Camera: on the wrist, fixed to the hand. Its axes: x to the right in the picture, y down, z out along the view.
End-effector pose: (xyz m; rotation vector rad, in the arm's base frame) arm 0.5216 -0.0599 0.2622 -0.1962 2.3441 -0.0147
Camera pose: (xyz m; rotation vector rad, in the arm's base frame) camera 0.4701 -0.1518 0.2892 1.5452 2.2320 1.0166
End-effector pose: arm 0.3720 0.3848 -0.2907 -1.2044 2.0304 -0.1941
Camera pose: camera 0.3828 0.3000 -0.2236 0.5114 2.7454 0.6265
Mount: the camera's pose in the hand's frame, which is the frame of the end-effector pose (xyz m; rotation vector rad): 0.0300 -0.0856 -0.0599 -0.2486 0.3526 1.5110
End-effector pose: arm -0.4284 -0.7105 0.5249 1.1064 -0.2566 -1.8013
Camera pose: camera -0.4387 -0.6744 0.4229 0.6442 -0.4611 -0.2739
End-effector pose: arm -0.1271 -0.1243 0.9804 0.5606 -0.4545 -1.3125
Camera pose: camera -0.1505 -0.1596 0.8803 0.1052 -0.2741 0.1884
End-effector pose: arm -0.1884 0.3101 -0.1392 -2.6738 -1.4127 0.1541
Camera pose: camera -0.2328 0.3797 -0.0685 2.9624 -0.8494 0.3647
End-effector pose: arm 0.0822 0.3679 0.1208 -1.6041 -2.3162 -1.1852
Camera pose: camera -0.0225 0.3401 0.1302 -2.1418 -0.3320 -1.0669
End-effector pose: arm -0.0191 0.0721 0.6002 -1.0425 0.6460 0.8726
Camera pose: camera 0.0664 0.0055 0.5926 -0.8050 1.7292 2.1131
